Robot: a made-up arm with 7 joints. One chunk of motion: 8 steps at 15 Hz.
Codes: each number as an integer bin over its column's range. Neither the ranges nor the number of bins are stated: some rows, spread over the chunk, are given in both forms.
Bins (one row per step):
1: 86 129 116 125 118 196 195
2: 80 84 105 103 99 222 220
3: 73 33 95 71 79 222 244
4: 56 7 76 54 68 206 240
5: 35 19 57 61 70 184 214
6: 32 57 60 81 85 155 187
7: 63 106 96 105 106 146 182
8: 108 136 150 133 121 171 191
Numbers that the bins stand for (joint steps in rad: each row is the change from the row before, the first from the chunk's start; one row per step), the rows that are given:
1: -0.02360 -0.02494 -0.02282 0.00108 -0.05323 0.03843 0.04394
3: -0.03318 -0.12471 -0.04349 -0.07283 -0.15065 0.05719 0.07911
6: -0.06341 -0.09976 -0.07794 -0.05914 -0.13567 0.00884 0.03820
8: -0.00738 -0.01767 0.01065 0.01203 -0.04574 0.02039 0.04107
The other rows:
2: -0.02802 -0.07171 -0.03365 -0.02903 -0.10069 0.05719 0.06188
4: -0.04571 -0.15173 -0.06219 -0.09609 -0.17813 0.04564 0.07624
5: -0.06120 -0.13925 -0.08089 -0.08651 -0.17314 0.02977 0.05758
7: -0.04055 -0.04884 -0.04251 -0.02629 -0.08321 0.00235 0.03461

